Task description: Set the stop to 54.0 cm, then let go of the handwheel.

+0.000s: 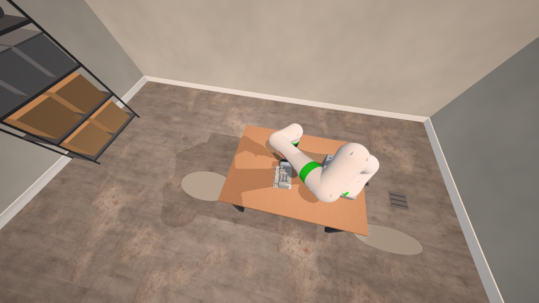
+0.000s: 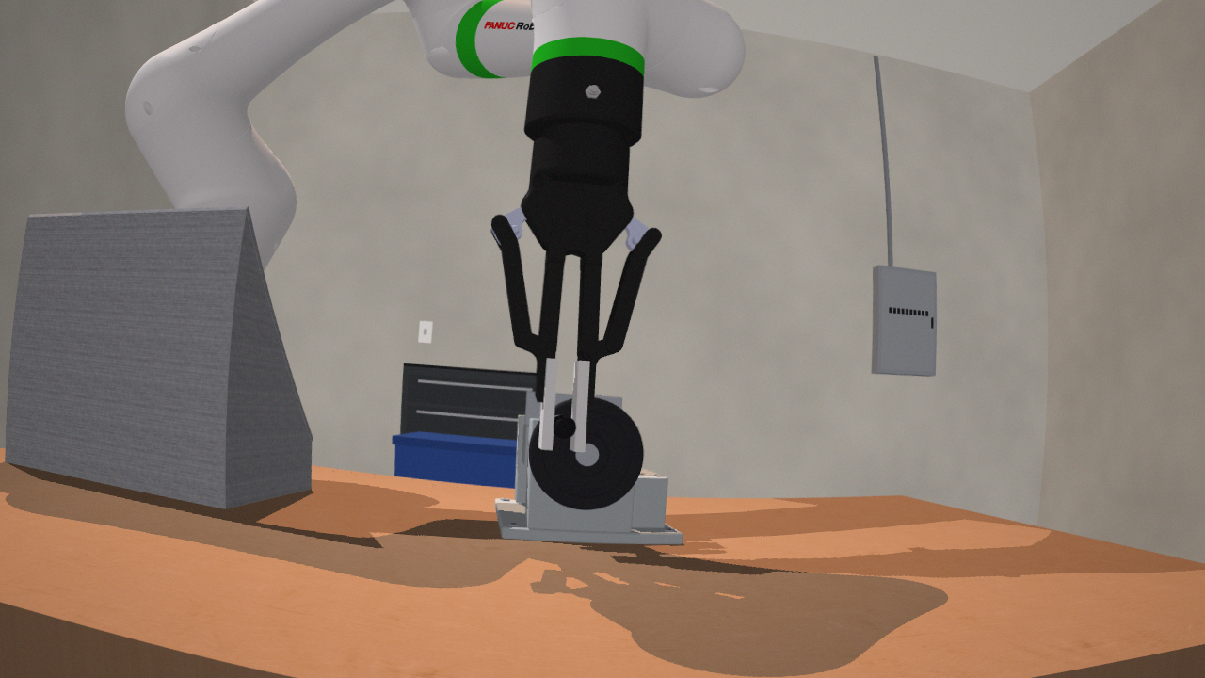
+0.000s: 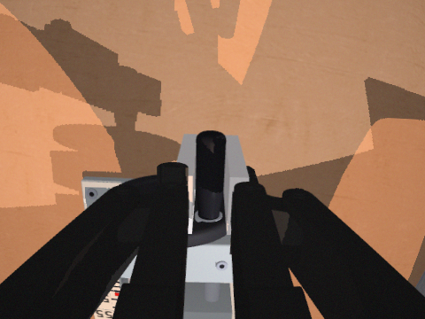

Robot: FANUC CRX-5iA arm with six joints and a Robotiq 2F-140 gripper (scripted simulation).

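The sliding stop block is 14 cm to the left of my hand and 2 cm below it. The rest, counted from my hand: black handwheel: 2 cm to the left, 2 cm below; black crank knob: 2 cm below.
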